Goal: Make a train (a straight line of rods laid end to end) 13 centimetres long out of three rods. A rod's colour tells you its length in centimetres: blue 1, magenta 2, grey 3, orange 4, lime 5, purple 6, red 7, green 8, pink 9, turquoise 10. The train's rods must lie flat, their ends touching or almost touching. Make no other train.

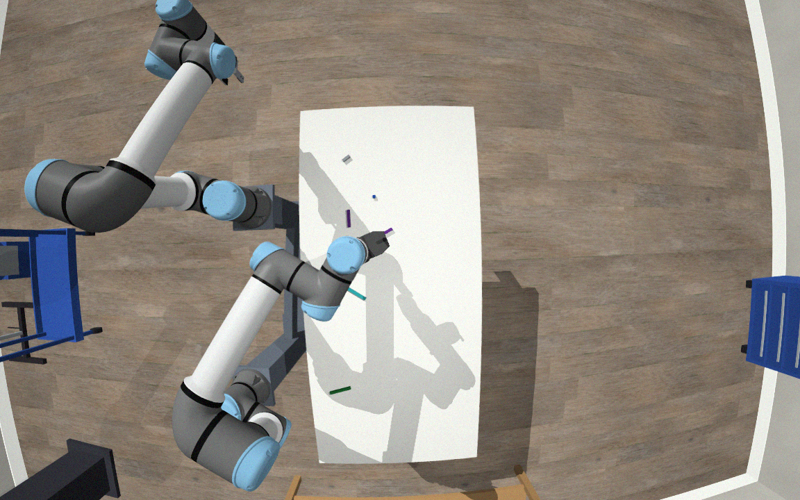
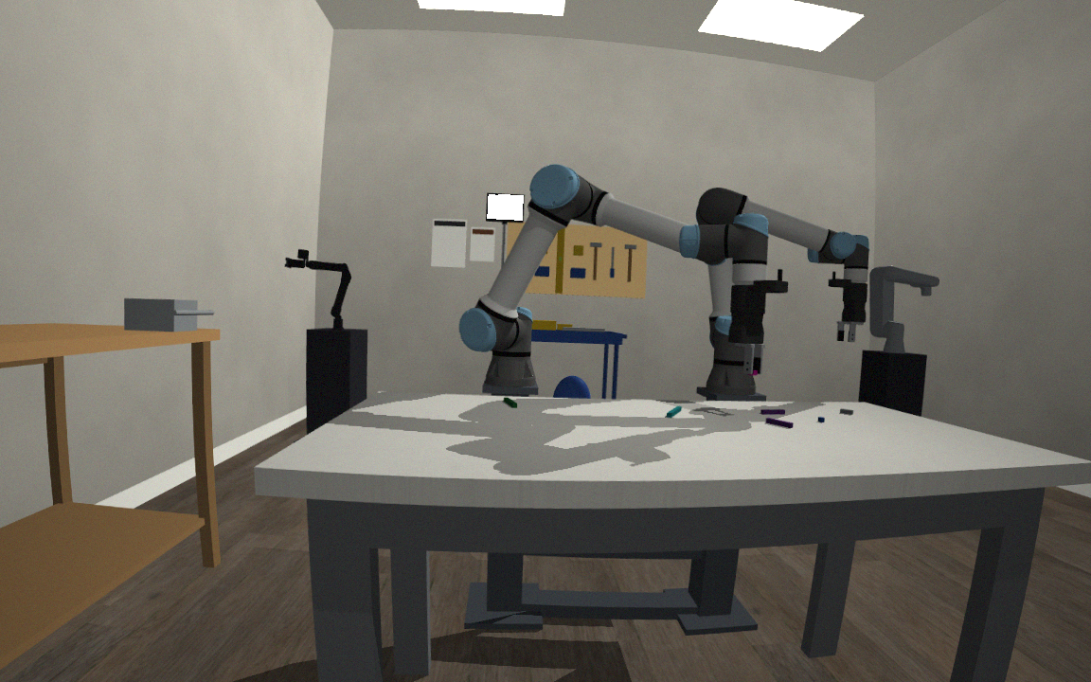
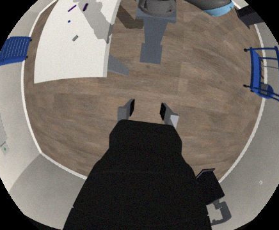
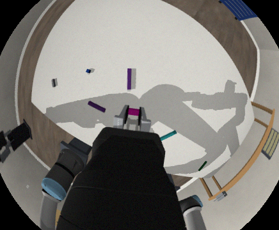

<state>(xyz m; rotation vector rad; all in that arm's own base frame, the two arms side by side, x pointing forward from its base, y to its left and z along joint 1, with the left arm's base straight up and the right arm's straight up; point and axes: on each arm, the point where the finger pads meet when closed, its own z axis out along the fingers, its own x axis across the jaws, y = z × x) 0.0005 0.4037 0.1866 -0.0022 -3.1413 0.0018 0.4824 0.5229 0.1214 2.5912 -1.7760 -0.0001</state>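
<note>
My right gripper is now 5 cm past the turquoise rod, 16 cm to the left of it and 12 cm above it. Also, from my right hand: blue rod (17 cm to the left, 12 cm below); grey rod (10 cm behind, 30 cm to the left, 12 cm below); magenta rod (2 cm below).
</note>
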